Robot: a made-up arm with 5 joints. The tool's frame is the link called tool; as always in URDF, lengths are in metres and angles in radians. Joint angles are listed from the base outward. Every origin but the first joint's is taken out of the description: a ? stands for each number. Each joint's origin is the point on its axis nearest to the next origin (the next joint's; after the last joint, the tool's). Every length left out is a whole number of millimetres.
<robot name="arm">
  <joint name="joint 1" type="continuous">
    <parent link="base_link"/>
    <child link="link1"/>
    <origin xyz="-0.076 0.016 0.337" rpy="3.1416 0 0"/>
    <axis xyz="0 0 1"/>
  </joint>
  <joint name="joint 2" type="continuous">
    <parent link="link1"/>
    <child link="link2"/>
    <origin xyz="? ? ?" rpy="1.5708 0 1.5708"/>
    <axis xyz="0 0 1"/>
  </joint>
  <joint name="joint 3" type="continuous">
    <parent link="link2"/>
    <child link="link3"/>
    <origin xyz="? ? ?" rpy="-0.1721 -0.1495 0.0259"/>
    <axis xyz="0 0 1"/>
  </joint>
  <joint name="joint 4" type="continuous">
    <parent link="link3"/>
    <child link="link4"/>
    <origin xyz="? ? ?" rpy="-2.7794 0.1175 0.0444"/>
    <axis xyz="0 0 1"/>
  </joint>
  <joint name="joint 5" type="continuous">
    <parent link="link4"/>
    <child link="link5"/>
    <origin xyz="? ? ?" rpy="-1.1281 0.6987 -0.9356"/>
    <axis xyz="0 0 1"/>
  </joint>
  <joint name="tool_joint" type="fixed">
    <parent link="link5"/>
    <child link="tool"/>
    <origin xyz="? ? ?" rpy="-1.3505 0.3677 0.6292"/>
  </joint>
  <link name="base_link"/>
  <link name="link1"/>
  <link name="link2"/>
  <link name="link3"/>
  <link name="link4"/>
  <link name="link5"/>
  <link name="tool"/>
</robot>
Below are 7 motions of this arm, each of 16 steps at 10 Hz.
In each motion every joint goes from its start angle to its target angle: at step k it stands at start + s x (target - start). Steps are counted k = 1, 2, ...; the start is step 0. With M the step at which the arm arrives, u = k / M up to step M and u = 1 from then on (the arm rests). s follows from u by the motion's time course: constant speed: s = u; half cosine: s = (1 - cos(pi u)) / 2; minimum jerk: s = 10 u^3 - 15 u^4 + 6 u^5.
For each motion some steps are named. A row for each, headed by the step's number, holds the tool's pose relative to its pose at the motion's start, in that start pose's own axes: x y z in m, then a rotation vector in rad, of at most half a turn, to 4 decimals.
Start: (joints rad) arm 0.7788 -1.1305 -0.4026 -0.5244 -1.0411
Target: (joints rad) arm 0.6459 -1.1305 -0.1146 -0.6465 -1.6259
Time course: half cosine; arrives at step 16
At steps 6, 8, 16:
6: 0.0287 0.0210 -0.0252 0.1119 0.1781 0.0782
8: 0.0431 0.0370 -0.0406 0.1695 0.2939 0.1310
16: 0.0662 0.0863 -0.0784 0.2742 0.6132 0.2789

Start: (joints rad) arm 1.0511 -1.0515 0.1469 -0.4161 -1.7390
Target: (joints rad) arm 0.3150 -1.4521 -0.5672 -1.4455 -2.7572
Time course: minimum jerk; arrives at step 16
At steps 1, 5, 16:
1: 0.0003 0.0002 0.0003 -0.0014 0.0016 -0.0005
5: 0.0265 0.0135 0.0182 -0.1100 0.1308 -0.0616
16: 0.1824 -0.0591 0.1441 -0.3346 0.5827 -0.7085

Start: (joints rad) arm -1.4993 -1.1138 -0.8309 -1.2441 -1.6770
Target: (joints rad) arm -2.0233 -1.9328 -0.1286 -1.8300 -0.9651
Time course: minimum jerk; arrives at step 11
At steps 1, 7, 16:
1: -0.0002 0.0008 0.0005 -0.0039 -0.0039 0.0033
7: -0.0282 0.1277 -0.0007 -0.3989 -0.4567 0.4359
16: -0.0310 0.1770 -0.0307 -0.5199 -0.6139 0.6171

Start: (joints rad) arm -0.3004 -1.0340 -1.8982 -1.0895 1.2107
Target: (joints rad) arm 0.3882 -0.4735 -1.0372 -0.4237 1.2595
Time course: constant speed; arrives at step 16
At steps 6, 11, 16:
6: 0.1411 -0.0353 0.0863 0.1192 0.1020 -0.3393
11: 0.2403 -0.0896 0.1334 0.1777 0.2661 -0.6186
16: 0.3229 -0.1460 0.1637 0.2063 0.4941 -0.8792

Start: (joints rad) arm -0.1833 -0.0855 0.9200 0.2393 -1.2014
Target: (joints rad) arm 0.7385 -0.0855 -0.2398 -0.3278 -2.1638
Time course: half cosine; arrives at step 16
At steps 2, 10, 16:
2: 0.0000 0.0048 -0.0129 0.0239 -0.0014 -0.0139
10: 0.0533 0.1354 -0.2326 0.5326 0.0614 -0.2444
16: 0.1145 0.2244 -0.3154 0.8503 0.1549 -0.3192

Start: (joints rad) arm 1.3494 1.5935 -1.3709 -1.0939 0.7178
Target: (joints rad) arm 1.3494 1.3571 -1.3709 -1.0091 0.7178
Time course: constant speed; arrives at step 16
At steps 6, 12, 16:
6: -0.0083 -0.0395 0.0141 -0.0837 0.0426 0.0712
12: -0.0130 -0.0784 0.0314 -0.1669 0.0845 0.1433
16: -0.0141 -0.1037 0.0447 -0.2221 0.1121 0.1920

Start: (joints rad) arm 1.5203 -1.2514 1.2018 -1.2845 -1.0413
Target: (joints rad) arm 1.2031 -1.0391 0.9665 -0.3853 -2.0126
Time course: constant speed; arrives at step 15
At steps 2, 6, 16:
2: -0.0322 -0.0606 0.0243 -0.0109 0.1142 -0.1370
6: -0.1122 -0.1706 0.0892 -0.0108 0.3152 -0.4218
16: -0.3320 -0.3207 0.3124 0.0953 0.5896 -1.0847

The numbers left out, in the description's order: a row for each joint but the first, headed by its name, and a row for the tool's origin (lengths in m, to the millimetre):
joint 2: -0.488 -0.087 0
joint 3: 0.284 0.064 0
joint 4: -0.001 -0.213 0
joint 5: 0.141 -0.393 0
tool: 0.034 0.086 0

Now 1 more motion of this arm.
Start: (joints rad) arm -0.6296 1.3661 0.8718 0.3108 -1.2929
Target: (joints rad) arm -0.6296 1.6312 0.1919 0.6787 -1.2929
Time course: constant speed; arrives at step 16
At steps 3, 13, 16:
3: -0.0178 -0.0336 0.0385 -0.0592 -0.0811 -0.1032
13: -0.1229 -0.0956 0.1547 -0.2419 -0.3746 -0.4354
16: -0.1656 -0.0982 0.1809 -0.2912 -0.4694 -0.5317

